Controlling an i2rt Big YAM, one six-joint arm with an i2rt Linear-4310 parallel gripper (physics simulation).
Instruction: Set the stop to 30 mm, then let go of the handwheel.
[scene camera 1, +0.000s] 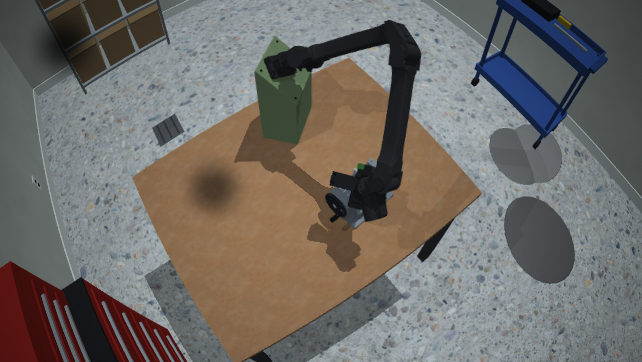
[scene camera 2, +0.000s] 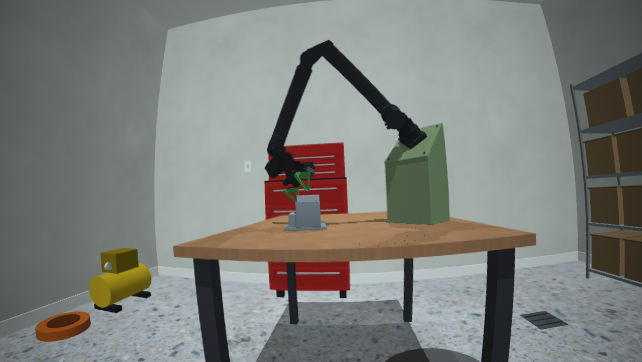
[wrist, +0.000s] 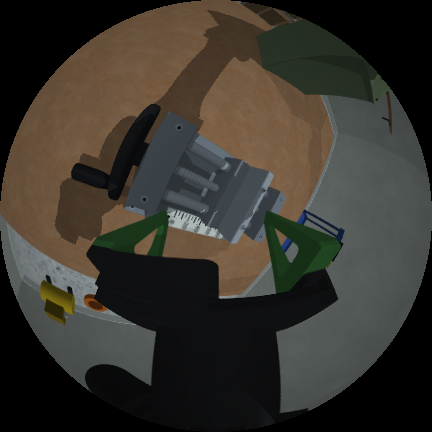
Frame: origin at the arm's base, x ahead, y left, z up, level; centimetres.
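Seen in the pictures: gripper, fingertip midpoint: (scene camera 2: 302, 197) (wrist: 215, 215); arm's base at its link origin: (scene camera 1: 279, 66) (scene camera 2: 413, 138).
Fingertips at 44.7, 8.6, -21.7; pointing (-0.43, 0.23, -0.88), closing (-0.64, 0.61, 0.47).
Offsets run from my fingertips to a thing's top centre, as dx, dy, dz. "spot": to the spot under its first point.
The grey stop unit {-1.5, +1.8, -1.4} (scene camera 1: 354, 217) (scene camera 2: 308, 214) (wrist: 162, 159) stands on the table. Its black handwheel {spot: +0.7, -9.8, -2.3} (scene camera 1: 335, 204) (wrist: 131, 152) with crank handle {+4.4, -11.4, -2.3} (scene camera 1: 335, 218) (wrist: 90, 176) is on the left end in the wrist view. The grey sliding block {-2.5, +2.6, +0.9} (wrist: 245, 195) sits on rods and a screw at the other end. The white scale {spot: +3.2, +2.7, -5.9} (wrist: 192, 224) runs beside it; its figures are too small to read, and no pointer shows. My gripper (scene camera 2: 301, 195) (wrist: 215, 215) is open and empty above the unit, apart from the handwheel. The arm hides part of the unit in scene camera 1.
The green pedestal (scene camera 1: 280, 112) (scene camera 2: 409, 192) carries the arm base at the table's far side in scene camera 1. The wooden table (scene camera 1: 210, 250) (scene camera 2: 350, 252) has open edges. A blue cart (scene camera 1: 520, 90), a red cabinet (scene camera 2: 307, 200) and a yellow compressor (scene camera 2: 120, 285) stand off the table.
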